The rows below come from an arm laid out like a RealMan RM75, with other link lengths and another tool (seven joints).
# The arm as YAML. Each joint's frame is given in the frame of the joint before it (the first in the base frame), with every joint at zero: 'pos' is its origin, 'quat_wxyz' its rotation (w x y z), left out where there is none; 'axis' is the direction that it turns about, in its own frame. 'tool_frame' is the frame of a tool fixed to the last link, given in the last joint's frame.
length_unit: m
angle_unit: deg
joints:
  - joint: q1
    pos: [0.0, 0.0, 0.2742]
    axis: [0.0, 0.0, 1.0]
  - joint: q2
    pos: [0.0, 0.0, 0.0]
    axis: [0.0, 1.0, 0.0]
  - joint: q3
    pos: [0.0, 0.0, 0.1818]
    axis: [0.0, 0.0, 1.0]
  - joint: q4
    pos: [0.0, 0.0, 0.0]
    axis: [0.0, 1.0, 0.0]
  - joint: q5
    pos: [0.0, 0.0, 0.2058]
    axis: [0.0, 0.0, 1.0]
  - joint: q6
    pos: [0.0, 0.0, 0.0]
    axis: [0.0, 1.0, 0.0]
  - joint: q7
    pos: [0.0, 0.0, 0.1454]
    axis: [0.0, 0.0, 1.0]
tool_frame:
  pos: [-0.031, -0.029, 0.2]
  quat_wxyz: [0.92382, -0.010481, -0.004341, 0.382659]
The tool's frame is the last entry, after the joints.
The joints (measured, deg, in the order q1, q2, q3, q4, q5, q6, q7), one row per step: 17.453, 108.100, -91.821, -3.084, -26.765, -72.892, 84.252; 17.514, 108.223, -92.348, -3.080, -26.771, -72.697, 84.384; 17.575, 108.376, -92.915, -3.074, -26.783, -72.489, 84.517; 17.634, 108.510, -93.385, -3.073, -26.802, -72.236, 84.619; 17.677, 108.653, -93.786, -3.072, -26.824, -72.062, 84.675; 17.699, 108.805, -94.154, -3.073, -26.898, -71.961, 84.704; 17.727, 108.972, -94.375, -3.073, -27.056, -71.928, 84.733; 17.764, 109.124, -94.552, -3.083, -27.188, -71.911, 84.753; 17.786, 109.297, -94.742, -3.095, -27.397, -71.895, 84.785; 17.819, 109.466, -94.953, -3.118, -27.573, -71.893, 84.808; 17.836, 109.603, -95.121, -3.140, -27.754, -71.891, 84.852; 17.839, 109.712, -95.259, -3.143, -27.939, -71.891, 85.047; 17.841, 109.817, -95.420, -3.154, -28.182, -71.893, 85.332; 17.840, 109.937, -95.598, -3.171, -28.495, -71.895, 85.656
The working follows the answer.
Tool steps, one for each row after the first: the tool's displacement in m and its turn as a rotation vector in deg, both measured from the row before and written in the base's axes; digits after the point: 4 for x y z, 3 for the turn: -0.0003, -0.0012, -0.0039, -0.561, -0.029, -0.009; -0.0004, -0.0014, -0.0044, -0.613, -0.023, -0.006; 0.0000, -0.0012, -0.0038, -0.522, -0.068, -0.052; -0.0003, -0.0011, -0.0034, -0.450, -0.037, 0.003; -0.0007, -0.0013, -0.0035, -0.457, -0.019, 0.066; -0.0011, -0.0012, -0.0032, -0.397, 0.047, 0.108; -0.0012, -0.0009, -0.0027, -0.324, 0.057, 0.123; -0.0013, -0.0013, -0.0033, -0.411, 0.058, 0.134; -0.0015, -0.0011, -0.0031, -0.393, 0.062, 0.169; -0.0012, -0.0011, -0.0027, -0.353, 0.059, 0.128; -0.0008, -0.0011, -0.0025, -0.353, 0.157, 0.002; -0.0008, -0.0014, -0.0028, -0.437, 0.200, -0.015; -0.0010, -0.0017, -0.0034, -0.524, 0.216, -0.006
Tool pose at each row, in the base's axes (x y z in m, rotation vector in deg; rounded; the steps above come from the unrounded poses): 0.3185, 0.4322, 0.0007, -62.620, 130.967, 81.868; 0.3183, 0.4310, -0.0032, -62.783, 131.487, 81.283; 0.3179, 0.4295, -0.0076, -62.960, 132.057, 80.649; 0.3180, 0.4284, -0.0114, -63.071, 132.518, 80.048; 0.3176, 0.4272, -0.0148, -63.219, 132.918, 79.563; 0.3170, 0.4259, -0.0183, -63.443, 133.320, 79.108; 0.3158, 0.4247, -0.0215, -63.676, 133.701, 78.783; 0.3146, 0.4238, -0.0241, -63.903, 134.016, 78.545; 0.3133, 0.4226, -0.0274, -64.169, 134.411, 78.222; 0.3117, 0.4215, -0.0306, -64.475, 134.782, 77.929; 0.3105, 0.4204, -0.0333, -64.717, 135.123, 77.660; 0.3097, 0.4192, -0.0357, -64.750, 135.563, 77.435; 0.3089, 0.4178, -0.0386, -64.765, 136.117, 77.154; 0.3080, 0.4161, -0.0419, -64.806, 136.760, 76.798

